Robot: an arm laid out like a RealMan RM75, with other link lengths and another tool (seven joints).
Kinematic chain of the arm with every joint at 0, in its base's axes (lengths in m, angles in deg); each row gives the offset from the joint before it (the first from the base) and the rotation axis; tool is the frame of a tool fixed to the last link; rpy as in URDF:
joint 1: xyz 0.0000 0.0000 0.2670 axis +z
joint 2: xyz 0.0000 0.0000 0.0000 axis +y
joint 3: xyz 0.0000 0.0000 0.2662 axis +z
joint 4: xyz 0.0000 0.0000 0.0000 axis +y
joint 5: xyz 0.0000 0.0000 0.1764 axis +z
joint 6: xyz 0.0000 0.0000 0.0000 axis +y
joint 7: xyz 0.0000 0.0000 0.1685 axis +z
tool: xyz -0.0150 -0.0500 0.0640 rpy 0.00 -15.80 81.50
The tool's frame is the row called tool.
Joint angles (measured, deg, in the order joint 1, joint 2, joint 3, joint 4, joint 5, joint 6, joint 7), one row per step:
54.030 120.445 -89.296 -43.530 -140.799 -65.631 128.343
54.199 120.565 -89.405 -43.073 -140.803 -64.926 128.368
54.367 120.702 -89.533 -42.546 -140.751 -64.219 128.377
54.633 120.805 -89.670 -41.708 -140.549 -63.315 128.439
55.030 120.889 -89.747 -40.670 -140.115 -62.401 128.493
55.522 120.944 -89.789 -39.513 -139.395 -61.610 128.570
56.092 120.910 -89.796 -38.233 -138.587 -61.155 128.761
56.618 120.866 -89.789 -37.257 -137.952 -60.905 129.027
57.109 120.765 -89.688 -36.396 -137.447 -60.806 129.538
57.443 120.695 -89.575 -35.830 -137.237 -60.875 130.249
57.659 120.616 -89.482 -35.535 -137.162 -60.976 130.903
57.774 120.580 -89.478 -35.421 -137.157 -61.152 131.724
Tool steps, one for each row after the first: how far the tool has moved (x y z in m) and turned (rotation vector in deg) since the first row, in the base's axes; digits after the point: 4 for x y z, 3 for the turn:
-0.0004 0.0012 -0.0010 0.302 0.053 0.122
-0.0006 0.0020 -0.0023 0.545 0.121 0.188
-0.0003 0.0031 -0.0037 0.878 0.243 0.074
-0.0005 0.0042 -0.0054 1.169 0.517 -0.191
-0.0010 0.0048 -0.0074 1.342 0.959 -0.677
-0.0005 0.0046 -0.0090 1.339 1.300 -1.502
-0.0005 0.0046 -0.0101 1.333 1.561 -2.209
0.0000 0.0048 -0.0104 1.447 1.785 -3.136
0.0010 0.0046 -0.0102 1.603 1.876 -4.104
0.0017 0.0047 -0.0096 1.799 1.925 -4.852
0.0026 0.0043 -0.0093 1.981 1.949 -5.654

